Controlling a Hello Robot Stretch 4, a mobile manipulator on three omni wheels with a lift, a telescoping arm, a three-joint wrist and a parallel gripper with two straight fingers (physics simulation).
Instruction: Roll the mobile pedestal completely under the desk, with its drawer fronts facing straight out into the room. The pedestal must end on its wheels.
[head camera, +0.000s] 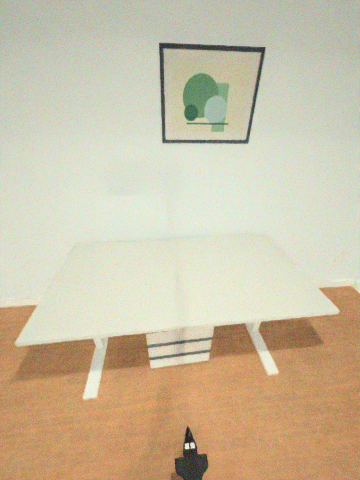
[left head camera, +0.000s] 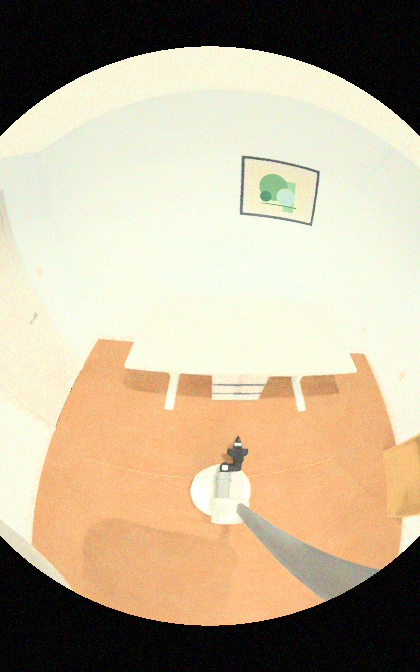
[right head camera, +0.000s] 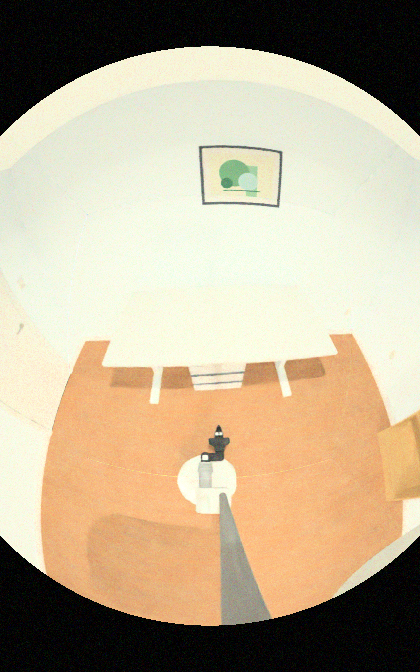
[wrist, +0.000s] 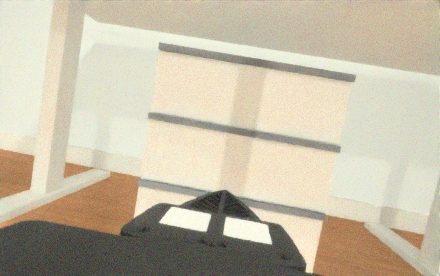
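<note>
The white desk (head camera: 185, 285) (left head camera: 240, 340) (right head camera: 220, 325) stands against the wall. The white pedestal (head camera: 181, 352) (left head camera: 237, 389) (right head camera: 218, 378) (wrist: 240, 162) stands upright under the desk, between its two legs, with its dark-striped drawer fronts facing out toward me. Its top is hidden by the desktop in the head views, and its wheels do not show. My gripper (head camera: 188, 430) (left head camera: 238, 439) (right head camera: 218, 428) (wrist: 222, 208) is shut and empty, in front of the desk, apart from the pedestal. In the wrist view it covers part of the lower drawer.
The left desk leg (head camera: 95, 370) (left head camera: 171, 392) (right head camera: 156, 385) (wrist: 52, 100) and the right desk leg (head camera: 263, 350) (left head camera: 298, 394) (right head camera: 283, 380) flank the pedestal. A tan piece of furniture (left head camera: 405, 480) (right head camera: 402, 460) stands at the right. A framed picture (head camera: 172, 100) hangs above the desk.
</note>
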